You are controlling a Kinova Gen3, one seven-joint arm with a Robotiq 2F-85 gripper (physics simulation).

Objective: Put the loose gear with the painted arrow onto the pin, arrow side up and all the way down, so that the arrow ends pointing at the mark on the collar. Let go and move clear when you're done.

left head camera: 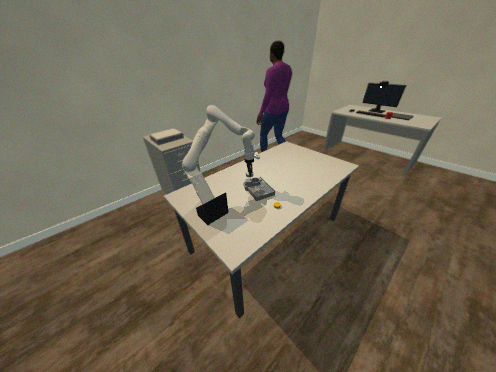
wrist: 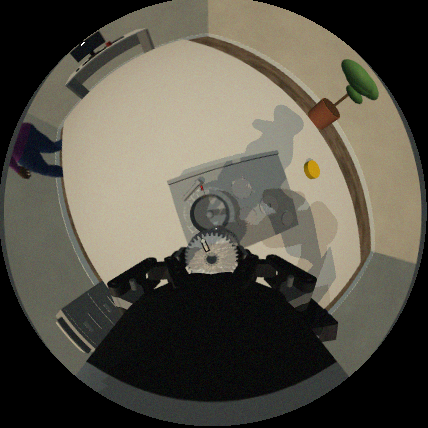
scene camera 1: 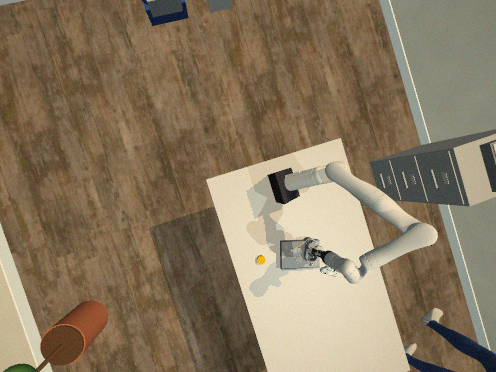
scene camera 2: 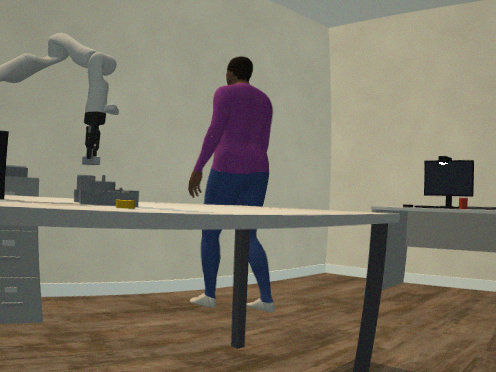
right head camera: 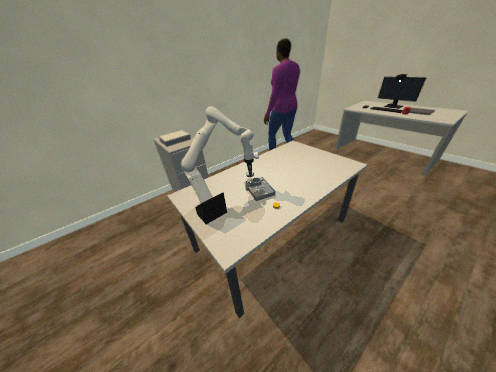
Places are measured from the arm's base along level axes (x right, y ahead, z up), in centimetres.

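Pixels of known places: gripper, between the fingertips: (left head camera: 249,174) (wrist: 211,253) (scene camera 1: 318,251) (scene camera 2: 91,161) (right head camera: 250,174); arm's base, origin of its link: (left head camera: 208,201) (scene camera 1: 289,183) (right head camera: 207,200).
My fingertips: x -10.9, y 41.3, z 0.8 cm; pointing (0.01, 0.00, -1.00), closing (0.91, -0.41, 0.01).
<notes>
Ahead of a thing's pixels: the offset from my fingertips to its middle. "spot": to the spot under its first point. Level surfaces: height alone.
My gripper (wrist: 211,253) (scene camera 2: 91,155) is shut on the loose gear {dx +0.0, dy -0.1, dz +0.4 cm} (wrist: 219,252) (scene camera 2: 91,161), which is level, with its painted arrow {dx +0.0, dy +1.6, dz +1.6 cm} (wrist: 205,245) facing up. In the wrist view the arrow lies toward the upper left of the gear's hub. The gear hangs above the grey base plate {dx +7.7, dy +2.8, dz -8.2 cm} (wrist: 265,172) (left head camera: 263,191) (scene camera 2: 125,198), apart from it. The pin {dx +1.8, dy +4.3, dz -8.2 cm} (wrist: 210,214) (scene camera 2: 103,178) stands upright inside the round collar {spot: dx -1.1, dy +5.8, dz -9.7 cm} (wrist: 192,212). The red mark {spot: dx +2.6, dy +9.0, dz -8.8 cm} (wrist: 202,188) is at the collar's upper-left side in the wrist view. The held gear partly hides the neighbouring toothed gear beside the collar.
A yellow disc {dx +32.1, dy +2.7, dz -11.7 cm} (left head camera: 277,205) (scene camera 1: 260,260) (wrist: 312,169) lies on the table {dz -12.7 cm} (left head camera: 320,167) beside the base plate. A black panel (left head camera: 212,209) stands by the arm's base. A person (left head camera: 277,90) (scene camera 2: 240,125) stands behind the table. A filing cabinet (scene camera 1: 425,175) stands beyond one side.
</notes>
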